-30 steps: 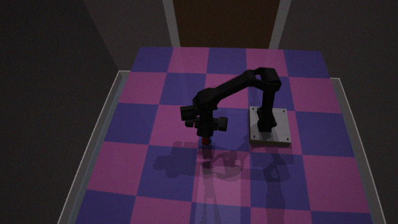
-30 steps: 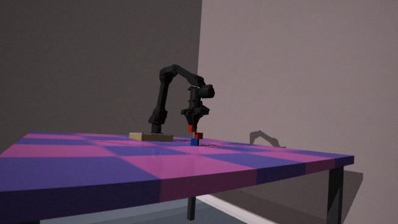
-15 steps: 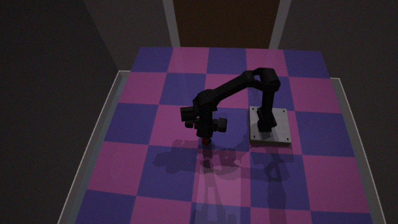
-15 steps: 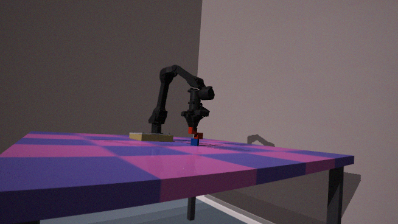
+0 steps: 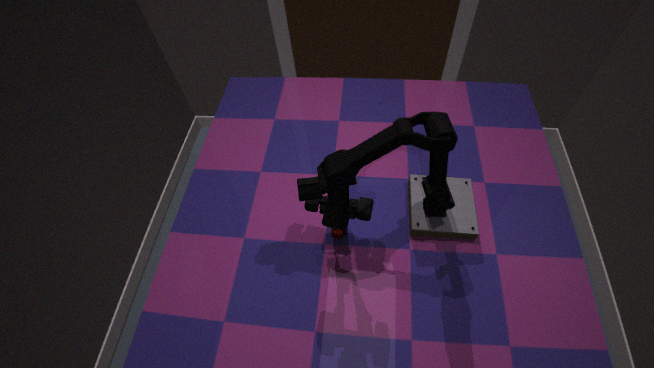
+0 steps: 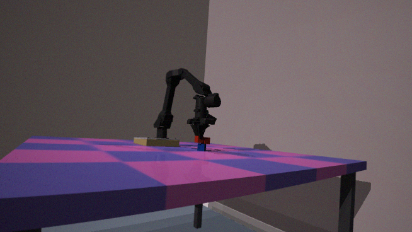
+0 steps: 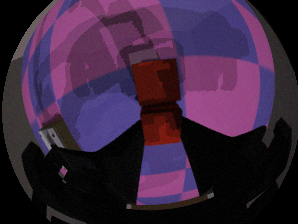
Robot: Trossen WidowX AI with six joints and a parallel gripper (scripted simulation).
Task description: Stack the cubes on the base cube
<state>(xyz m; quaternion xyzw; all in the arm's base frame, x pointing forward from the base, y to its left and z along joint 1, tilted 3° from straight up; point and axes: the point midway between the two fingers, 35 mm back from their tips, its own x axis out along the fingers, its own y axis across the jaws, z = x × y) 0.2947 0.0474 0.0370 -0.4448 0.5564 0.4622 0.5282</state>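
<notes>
My gripper tip is 20 mm to the right of the blue base cube and 40 mm above it.
</notes>
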